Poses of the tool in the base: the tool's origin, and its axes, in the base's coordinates. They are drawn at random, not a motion.
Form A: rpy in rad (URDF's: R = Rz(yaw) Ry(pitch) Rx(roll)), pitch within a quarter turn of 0, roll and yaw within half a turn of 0; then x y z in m.
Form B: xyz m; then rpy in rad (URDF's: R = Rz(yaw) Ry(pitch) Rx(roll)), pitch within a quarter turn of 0, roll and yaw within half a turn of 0. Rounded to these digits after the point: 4 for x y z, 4 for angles.
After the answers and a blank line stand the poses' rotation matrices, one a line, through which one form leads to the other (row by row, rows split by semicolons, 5 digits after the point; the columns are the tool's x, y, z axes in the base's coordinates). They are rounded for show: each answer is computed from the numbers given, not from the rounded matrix.
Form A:
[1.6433 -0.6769 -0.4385 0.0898 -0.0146 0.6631]
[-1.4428 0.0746 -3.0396 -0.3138 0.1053 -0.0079]
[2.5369 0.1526 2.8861 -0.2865 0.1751 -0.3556]
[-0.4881 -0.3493 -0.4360 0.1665 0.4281 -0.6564]
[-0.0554 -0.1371 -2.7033 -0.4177 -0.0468 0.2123]
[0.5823 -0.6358 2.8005 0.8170 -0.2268 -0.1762]
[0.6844 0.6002 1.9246 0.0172 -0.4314 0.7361]
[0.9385 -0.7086 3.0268 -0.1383 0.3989 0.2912]
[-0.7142 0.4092 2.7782 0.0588 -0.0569 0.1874]
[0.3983 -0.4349 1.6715 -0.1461 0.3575 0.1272]
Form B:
[0.0898 -0.0146 0.6631 1.6433 -0.6769 -0.4385]
[-0.3138 0.1053 -0.0079 -1.4428 0.0746 -3.0396]
[-0.2865 0.1751 -0.3556 2.5369 0.1526 2.8861]
[0.1665 0.4281 -0.6564 -0.4881 -0.3493 -0.4360]
[-0.4177 -0.0468 0.2123 -0.0554 -0.1371 -2.7033]
[0.8170 -0.2268 -0.1762 0.5823 -0.6358 2.8005]
[0.0172 -0.4314 0.7361 0.6844 0.6002 1.9246]
[-0.1383 0.3989 0.2912 0.9385 -0.7086 3.0268]
[0.0588 -0.0569 0.1874 -0.7142 0.4092 2.7782]
[-0.1461 0.3575 0.1272 0.3983 -0.4349 1.6715]

0.70577 -0.59638 -0.38238; -0.33097 0.19966 -0.92228; 0.62638 0.77747 -0.05647
-0.99204 0.08653 0.09152; -0.10153 -0.11946 -0.98763; -0.07453 -0.98906 0.12729
-0.95630 0.12430 0.26467; 0.24979 0.81781 0.51845; -0.15201 0.56190 -0.81312
0.85171 0.51848 -0.07595; -0.39681 0.73282 0.55273; 0.34224 -0.44063 0.82989
-0.89698 0.41689 0.14706; -0.42041 -0.90730 0.00778; 0.13667 -0.05485 0.98910
-0.75824 0.02837 0.65135; 0.26915 -0.89633 0.35236; 0.59382 0.44249 0.67200
-0.28591 -0.85052 0.44143; 0.77411 0.06652 0.62955; -0.56481 0.52171 0.63938
-0.75428 0.45381 0.47447; 0.08697 -0.64724 0.75731; 0.65077 0.61249 0.44873
-0.85753 -0.02499 -0.51383; 0.32610 -0.79891 -0.50538; -0.39788 -0.60093 0.69323
-0.09118 -0.90062 0.42493; 0.90232 -0.25525 -0.34738; 0.42132 0.35175 0.83592

